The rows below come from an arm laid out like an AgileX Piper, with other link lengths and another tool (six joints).
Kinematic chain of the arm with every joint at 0, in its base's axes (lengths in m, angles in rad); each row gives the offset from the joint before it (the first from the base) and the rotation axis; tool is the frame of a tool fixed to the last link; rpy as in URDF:
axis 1: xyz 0 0 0.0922 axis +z
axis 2: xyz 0 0 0 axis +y
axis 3: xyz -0.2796 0 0.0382 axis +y
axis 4: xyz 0.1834 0 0.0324 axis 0.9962 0 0.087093
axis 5: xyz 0 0 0 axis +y
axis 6: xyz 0.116 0 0.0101 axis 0.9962 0 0.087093
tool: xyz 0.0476 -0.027 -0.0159 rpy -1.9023 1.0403 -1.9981
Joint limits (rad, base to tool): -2.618..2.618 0..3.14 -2.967..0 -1.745..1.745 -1.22..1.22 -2.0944..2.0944
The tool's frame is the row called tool.
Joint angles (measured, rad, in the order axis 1, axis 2, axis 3, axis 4, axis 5, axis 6), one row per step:
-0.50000 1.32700 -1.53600 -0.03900 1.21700 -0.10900
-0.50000 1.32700 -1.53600 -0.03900 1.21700 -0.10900
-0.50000 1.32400 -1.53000 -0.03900 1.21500 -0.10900
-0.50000 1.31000 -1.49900 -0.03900 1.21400 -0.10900
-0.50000 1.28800 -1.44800 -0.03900 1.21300 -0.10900
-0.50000 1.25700 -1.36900 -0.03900 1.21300 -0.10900
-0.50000 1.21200 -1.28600 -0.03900 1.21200 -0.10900
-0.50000 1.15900 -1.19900 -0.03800 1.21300 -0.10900
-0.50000 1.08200 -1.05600 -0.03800 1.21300 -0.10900
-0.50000 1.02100 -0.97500 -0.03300 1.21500 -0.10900
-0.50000 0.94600 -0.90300 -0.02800 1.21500 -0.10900
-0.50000 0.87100 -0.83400 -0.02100 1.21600 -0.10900
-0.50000 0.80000 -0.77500 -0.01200 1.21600 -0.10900
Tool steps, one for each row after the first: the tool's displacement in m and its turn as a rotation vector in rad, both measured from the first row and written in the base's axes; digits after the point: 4 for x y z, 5 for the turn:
0.0000 0.0000 0.0000 0.00000 0.00000 0.00000
-0.0007 0.0004 -0.0007 0.00046 0.00089 0.00007
-0.0051 0.0028 -0.0054 0.00812 0.01494 0.00011
-0.0123 0.0067 -0.0136 0.02154 0.03951 0.00015
-0.0235 0.0129 -0.0271 0.04455 0.08164 0.00015
-0.0376 0.0205 -0.0390 0.06229 0.11411 0.00019
-0.0535 0.0294 -0.0511 0.07994 0.14435 0.00036
-0.0785 0.0431 -0.0736 0.11159 0.20226 0.00033
-0.0947 0.0528 -0.0850 0.12649 0.21919 0.00108
-0.1107 0.0624 -0.0937 0.12938 0.21419 0.00193
-0.1256 0.0719 -0.1032 0.13305 0.20648 0.00314
-0.1381 0.0803 -0.1120 0.13506 0.19170 0.00485

